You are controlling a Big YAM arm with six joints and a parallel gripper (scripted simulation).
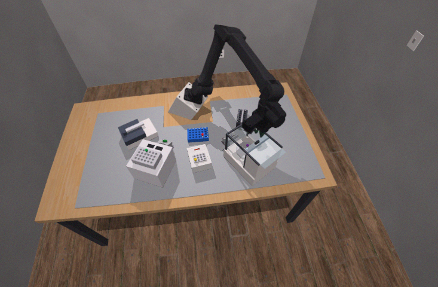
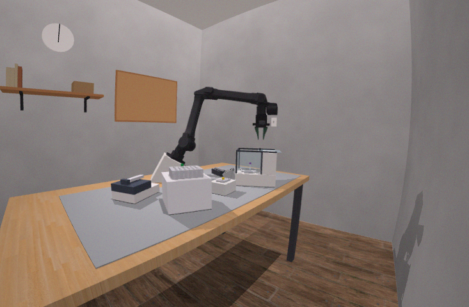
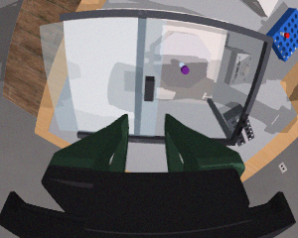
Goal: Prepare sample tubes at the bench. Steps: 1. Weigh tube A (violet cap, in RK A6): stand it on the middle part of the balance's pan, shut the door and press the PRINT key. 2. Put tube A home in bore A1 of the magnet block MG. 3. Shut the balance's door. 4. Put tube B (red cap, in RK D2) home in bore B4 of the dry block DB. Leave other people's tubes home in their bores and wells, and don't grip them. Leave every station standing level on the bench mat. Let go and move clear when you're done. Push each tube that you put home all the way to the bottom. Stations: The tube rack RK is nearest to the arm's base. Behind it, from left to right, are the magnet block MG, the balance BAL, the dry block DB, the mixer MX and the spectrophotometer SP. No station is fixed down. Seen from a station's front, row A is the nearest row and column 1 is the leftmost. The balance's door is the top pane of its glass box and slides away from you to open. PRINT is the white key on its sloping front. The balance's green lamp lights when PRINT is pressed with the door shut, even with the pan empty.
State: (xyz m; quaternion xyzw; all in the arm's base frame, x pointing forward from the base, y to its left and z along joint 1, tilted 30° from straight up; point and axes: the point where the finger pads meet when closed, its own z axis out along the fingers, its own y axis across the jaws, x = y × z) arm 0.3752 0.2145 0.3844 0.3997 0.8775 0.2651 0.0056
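Right now the balance door is 2 cm ahead of my hand, 2 cm to the left of it and 7 cm below it. From my hand the other things lie so: yellow-capped tube 2 cm ahead, 31 cm to the right, 22 cm below; dry block 2 cm behind, 30 cm to the right, 25 cm below; magnet block 34 cm behind, 5 cm to the right, 26 cm below.
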